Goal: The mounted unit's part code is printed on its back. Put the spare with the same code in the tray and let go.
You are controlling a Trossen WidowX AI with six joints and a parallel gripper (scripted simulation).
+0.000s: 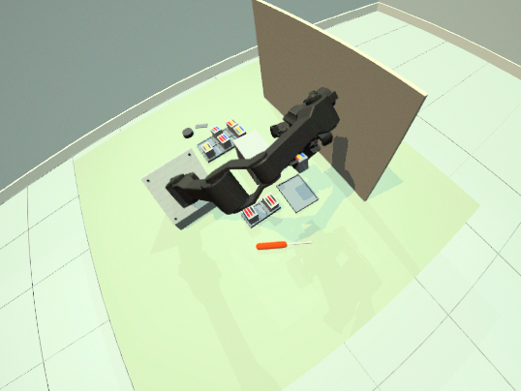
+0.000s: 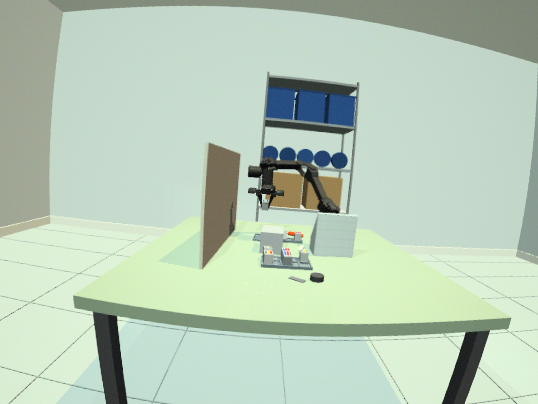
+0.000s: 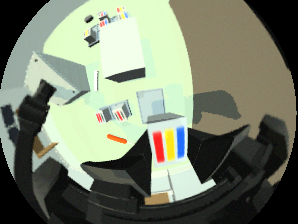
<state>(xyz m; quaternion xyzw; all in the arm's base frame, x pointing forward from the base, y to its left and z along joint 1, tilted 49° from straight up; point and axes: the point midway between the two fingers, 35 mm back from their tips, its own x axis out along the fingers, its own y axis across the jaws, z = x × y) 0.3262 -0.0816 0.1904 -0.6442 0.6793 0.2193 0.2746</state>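
Right now the flat grey tray is 160 mm below my gripper tip. The rest, counted from my gripper tip: white stick 180 mm behind, 160 mm to the left, 160 mm below; then grey box 200 mm to the left, 120 mm below, 40 mm behind; then tall tan board 200 mm ahead, 170 mm to the left, 60 mm above.
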